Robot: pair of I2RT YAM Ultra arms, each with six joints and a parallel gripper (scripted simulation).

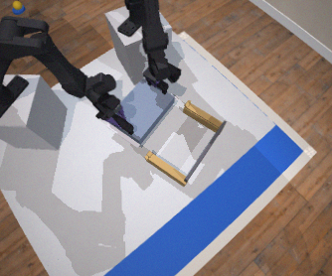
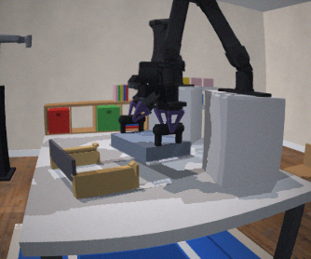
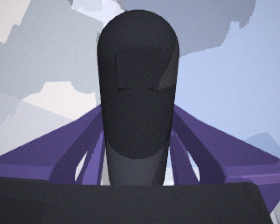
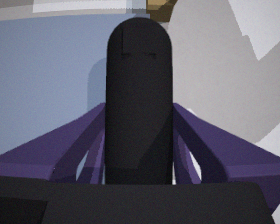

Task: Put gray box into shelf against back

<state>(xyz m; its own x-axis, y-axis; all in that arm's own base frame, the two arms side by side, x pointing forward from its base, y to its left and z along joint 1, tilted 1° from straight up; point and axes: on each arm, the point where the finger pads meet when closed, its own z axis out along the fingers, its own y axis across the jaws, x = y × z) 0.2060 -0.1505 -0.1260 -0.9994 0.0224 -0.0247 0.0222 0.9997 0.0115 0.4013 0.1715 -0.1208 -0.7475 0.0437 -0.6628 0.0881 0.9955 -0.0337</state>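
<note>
My left hand is 120 mm to the left of the gray box, 50 mm above it and 30 mm short of it.
Now: right hand 3 cm past the gray box, 12 cm to the right of it and 5 cm above it.
</note>
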